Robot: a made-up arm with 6 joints. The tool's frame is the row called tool.
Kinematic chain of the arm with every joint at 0, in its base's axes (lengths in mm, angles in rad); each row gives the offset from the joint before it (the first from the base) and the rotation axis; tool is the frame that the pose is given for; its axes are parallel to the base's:
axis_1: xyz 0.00 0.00 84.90 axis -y
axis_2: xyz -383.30 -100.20 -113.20 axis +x
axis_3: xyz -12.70 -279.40 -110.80 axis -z
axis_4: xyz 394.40 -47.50 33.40 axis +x
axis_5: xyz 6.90 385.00 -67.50 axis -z
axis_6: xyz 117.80 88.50 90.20 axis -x
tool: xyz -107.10 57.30 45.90
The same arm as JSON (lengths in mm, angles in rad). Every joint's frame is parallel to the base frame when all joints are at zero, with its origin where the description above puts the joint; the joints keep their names.
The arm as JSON. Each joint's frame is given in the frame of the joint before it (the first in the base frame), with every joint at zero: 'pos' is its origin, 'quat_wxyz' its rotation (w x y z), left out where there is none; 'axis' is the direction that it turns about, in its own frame. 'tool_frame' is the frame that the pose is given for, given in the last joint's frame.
{
  "length_unit": "mm",
  "angle_unit": "rad",
  "joints": [
    {
      "joint": "axis_1",
      "pos": [
        0.0,
        0.0,
        84.9
      ],
      "axis": [
        0.0,
        -1.0,
        0.0
      ]
    },
    {
      "joint": "axis_2",
      "pos": [
        -383.3,
        -100.2,
        -113.2
      ],
      "axis": [
        1.0,
        0.0,
        0.0
      ]
    },
    {
      "joint": "axis_3",
      "pos": [
        -12.7,
        -279.4,
        -110.8
      ],
      "axis": [
        0.0,
        0.0,
        -1.0
      ]
    },
    {
      "joint": "axis_4",
      "pos": [
        394.4,
        -47.5,
        33.4
      ],
      "axis": [
        1.0,
        0.0,
        0.0
      ]
    },
    {
      "joint": "axis_5",
      "pos": [
        6.9,
        385.0,
        -67.5
      ],
      "axis": [
        0.0,
        0.0,
        -1.0
      ]
    },
    {
      "joint": "axis_6",
      "pos": [
        117.8,
        88.5,
        90.2
      ],
      "axis": [
        -1.0,
        0.0,
        0.0
      ]
    }
  ],
  "tool_frame": {
    "pos": [
      -107.1,
      57.3,
      45.9
    ]
  }
}

